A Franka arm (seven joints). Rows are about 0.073 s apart.
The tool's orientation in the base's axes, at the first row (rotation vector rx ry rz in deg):
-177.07, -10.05, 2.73
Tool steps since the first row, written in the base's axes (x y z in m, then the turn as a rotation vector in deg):
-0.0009, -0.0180, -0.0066, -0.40, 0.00, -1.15
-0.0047, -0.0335, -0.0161, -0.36, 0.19, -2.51
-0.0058, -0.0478, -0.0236, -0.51, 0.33, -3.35
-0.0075, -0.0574, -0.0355, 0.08, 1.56, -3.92
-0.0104, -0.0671, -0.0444, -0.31, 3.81, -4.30
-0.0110, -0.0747, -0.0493, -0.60, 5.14, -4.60
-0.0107, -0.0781, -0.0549, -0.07, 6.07, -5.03
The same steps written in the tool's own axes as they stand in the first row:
-0.0028, 0.0181, 0.0058, -0.36, 0.01, 1.16
-0.0080, 0.0335, 0.0148, -0.27, -0.11, 2.53
-0.0105, 0.0479, 0.0217, -0.37, -0.23, 3.38
-0.0130, 0.0578, 0.0332, 0.37, -1.35, 3.98
-0.0167, 0.0675, 0.0417, 0.25, -3.61, 4.47
-0.0180, 0.0752, 0.0463, 0.12, -4.95, 4.84
-0.0180, 0.0789, 0.0517, 0.76, -5.79, 5.29

